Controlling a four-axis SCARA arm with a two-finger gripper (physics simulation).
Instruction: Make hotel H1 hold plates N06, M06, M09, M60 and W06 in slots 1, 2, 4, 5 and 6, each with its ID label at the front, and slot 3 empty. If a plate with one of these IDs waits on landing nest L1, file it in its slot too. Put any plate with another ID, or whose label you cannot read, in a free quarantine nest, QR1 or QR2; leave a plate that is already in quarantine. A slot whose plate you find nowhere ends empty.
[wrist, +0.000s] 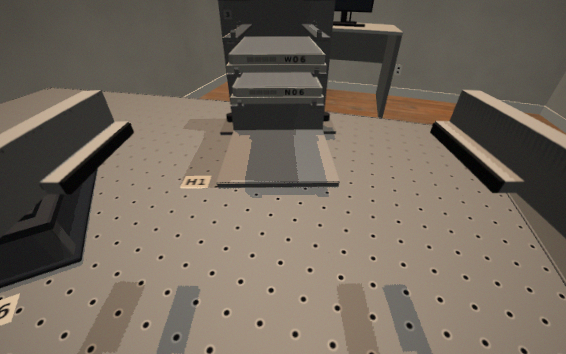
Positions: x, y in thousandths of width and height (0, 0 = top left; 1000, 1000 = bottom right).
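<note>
Hotel base plate (451, 448), my gripper (499, 306): both in sight.
</note>
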